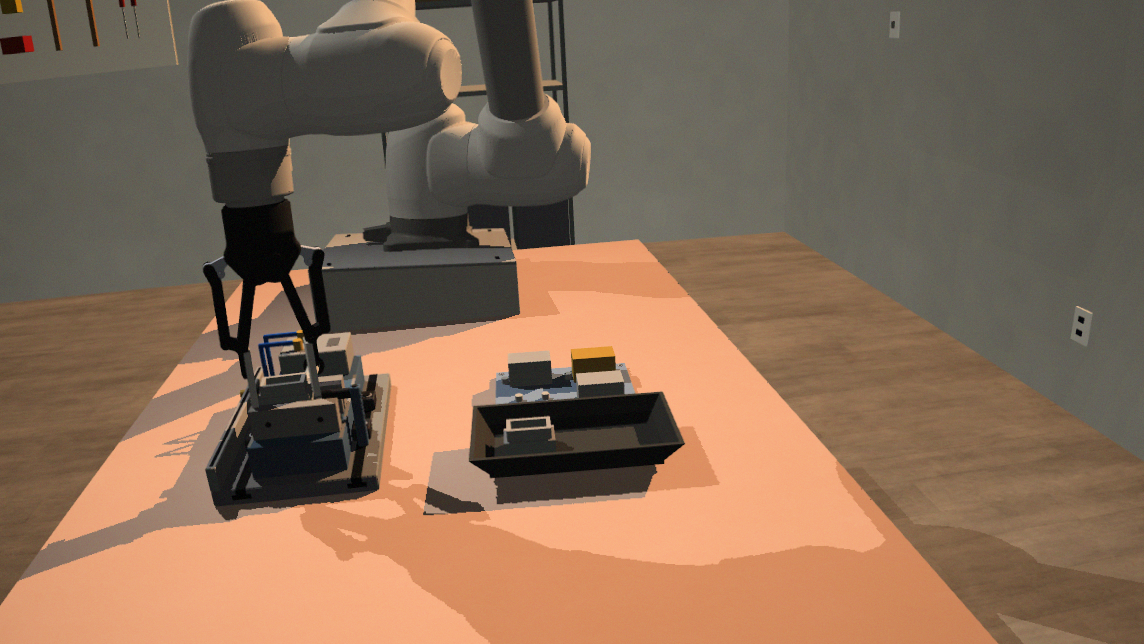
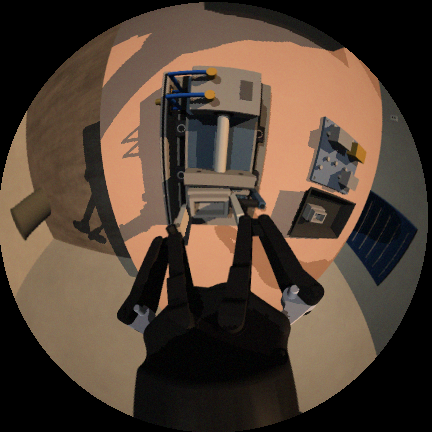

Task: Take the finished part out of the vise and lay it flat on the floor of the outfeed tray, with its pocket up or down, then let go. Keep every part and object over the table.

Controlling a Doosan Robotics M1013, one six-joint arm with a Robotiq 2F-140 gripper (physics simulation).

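Observation:
The finished part, a grey block with a rectangular pocket facing up, is at the front end of the vise, beside its jaw. My gripper points down over it and is shut on the part, one finger on each side. Whether the part still rests on the vise is hard to tell. The black outfeed tray stands to the right of the vise. Another grey pocketed part is inside the tray at its left end.
A blue fixture plate with pegs, grey blocks and an orange block stands behind the tray. Blue pipes rise at the vise's rear left. The vise base has a raised side wall.

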